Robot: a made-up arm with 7 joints.
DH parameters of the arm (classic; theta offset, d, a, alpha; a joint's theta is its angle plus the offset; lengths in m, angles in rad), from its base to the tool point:
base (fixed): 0 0.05 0 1.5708
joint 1: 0 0.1 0.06 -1.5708
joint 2: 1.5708 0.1 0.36 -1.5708
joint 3: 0 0.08 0.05 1.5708
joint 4: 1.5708 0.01 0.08 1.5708
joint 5: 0 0.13 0.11 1.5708
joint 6: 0 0.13 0.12 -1.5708
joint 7: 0 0.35 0.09 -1.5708
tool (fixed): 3.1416 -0.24 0 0
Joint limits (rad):
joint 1: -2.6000..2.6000
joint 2: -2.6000..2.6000
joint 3: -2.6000..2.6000
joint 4: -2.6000..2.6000
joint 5: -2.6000..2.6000
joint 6: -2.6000..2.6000
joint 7: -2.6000..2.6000
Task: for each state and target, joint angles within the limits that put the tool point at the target. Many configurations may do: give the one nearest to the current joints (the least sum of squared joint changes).
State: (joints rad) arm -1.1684 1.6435 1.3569 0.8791 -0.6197 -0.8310 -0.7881
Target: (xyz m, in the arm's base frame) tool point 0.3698 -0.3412 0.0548
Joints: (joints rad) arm -0.7261 1.5722 1.6513 1.1545 -0.6762 -1.4425 -0.4781
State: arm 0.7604 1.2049 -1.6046 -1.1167 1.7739 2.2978 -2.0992
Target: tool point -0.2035 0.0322 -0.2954
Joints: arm 1.1715 0.6746 -1.5568 -0.7290 1.6961 2.4440 -2.4797
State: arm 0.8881 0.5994 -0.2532 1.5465 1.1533 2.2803 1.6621
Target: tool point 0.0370 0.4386 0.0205
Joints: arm 0.9392 0.1492 -0.1485 1.2081 1.0778 2.6000 2.3615
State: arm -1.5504 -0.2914 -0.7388 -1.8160 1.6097 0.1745 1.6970
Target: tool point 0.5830 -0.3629 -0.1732
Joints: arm -1.2086 -0.7868 -0.8130 -1.8182 1.5541 0.0505 1.5198
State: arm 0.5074 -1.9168 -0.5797 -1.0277 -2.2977 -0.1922 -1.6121
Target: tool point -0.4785 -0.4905 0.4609
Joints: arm 1.3517 -2.0774 -0.9536 -0.7263 -2.5693 0.1417 -1.5191
